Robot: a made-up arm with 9 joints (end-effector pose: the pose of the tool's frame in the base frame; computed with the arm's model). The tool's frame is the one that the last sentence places. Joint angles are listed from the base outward.
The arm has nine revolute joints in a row. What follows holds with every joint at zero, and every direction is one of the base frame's. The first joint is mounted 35.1 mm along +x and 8.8 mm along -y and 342.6 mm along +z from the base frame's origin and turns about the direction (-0.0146, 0.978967, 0.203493), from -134.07 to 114.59 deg. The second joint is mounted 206.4 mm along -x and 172.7 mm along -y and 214.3 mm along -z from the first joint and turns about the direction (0.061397, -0.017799, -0.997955), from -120.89 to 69.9 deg. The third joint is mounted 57.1 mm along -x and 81.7 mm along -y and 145.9 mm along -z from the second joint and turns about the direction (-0.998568, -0.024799, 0.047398), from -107.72 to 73.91 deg. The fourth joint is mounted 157.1 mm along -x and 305.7 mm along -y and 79.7 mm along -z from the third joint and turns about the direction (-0.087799, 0.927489, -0.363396), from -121.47 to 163.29 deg. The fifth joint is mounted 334.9 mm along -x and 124.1 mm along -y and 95.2 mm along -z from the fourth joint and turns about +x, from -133.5 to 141.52 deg. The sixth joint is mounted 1.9 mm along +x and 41.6 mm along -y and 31.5 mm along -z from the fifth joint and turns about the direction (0.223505, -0.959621, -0.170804), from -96.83 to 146.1 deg. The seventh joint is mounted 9.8 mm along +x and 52.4 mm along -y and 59.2 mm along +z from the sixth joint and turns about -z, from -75.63 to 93.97 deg. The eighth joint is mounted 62.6 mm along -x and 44.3 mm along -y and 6.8 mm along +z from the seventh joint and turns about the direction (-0.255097, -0.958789, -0.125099), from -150.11 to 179.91 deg. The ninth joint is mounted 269 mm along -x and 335.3 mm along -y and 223 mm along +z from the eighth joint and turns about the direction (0.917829, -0.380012, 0.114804), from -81.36 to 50.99 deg. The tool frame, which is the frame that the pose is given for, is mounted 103 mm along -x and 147.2 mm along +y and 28.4 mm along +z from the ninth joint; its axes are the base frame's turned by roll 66.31, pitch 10.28 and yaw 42.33 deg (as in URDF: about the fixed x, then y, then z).
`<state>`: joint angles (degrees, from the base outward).
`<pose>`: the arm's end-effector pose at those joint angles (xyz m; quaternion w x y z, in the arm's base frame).
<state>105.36 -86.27 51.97 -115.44 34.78 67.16 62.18 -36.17 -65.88</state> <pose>-0.7045 0.0054 -0.1667 0.6330 -0.5261 -0.1449 -0.5492</pose>
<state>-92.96 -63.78 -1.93 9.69 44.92 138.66 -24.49 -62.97 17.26</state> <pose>0.7431 -1.3689 -0.1679 0.1765 -0.0397 -0.3520 0.9183</pose>
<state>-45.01 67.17 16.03 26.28 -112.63 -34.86 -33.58 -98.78 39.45</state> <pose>-0.2143 -0.3367 -0.3254 0.2043 -0.4896 -0.1435 0.8355</pose>
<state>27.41 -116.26 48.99 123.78 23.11 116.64 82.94 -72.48 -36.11</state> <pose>-0.3814 -0.7145 0.2809 0.5917 0.6044 0.3463 0.4058</pose>
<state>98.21 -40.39 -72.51 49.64 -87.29 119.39 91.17 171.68 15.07</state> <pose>-0.7704 -0.8069 0.6306 0.9779 -0.1538 0.1033 0.0972</pose>
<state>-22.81 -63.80 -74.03 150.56 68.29 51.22 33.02 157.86 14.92</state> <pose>-0.1259 -0.5751 0.1625 0.6212 -0.5947 0.1835 0.4762</pose>
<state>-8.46 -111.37 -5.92 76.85 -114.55 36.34 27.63 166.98 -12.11</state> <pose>0.4245 0.0635 0.3260 0.5746 -0.1582 0.3214 -0.7358</pose>
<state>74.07 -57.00 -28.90 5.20 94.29 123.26 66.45 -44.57 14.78</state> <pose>-0.1958 -0.9203 0.7843 0.1162 0.3591 -0.5076 -0.7746</pose>
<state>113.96 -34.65 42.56 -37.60 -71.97 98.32 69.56 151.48 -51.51</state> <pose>0.1757 -0.7144 -0.0376 0.5906 0.4362 -0.4650 -0.4947</pose>
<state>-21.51 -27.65 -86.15 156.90 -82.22 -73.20 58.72 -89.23 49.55</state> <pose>-0.1464 0.0747 -0.5121 0.7555 -0.3919 0.5120 -0.1161</pose>
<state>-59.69 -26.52 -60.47 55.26 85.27 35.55 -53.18 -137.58 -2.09</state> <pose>0.4876 -0.6265 -0.7290 0.2503 -0.1856 -0.6732 -0.6706</pose>
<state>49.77 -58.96 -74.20 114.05 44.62 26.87 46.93 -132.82 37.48</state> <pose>0.0756 -1.1875 -0.0229 0.1123 0.1214 0.1184 0.9791</pose>
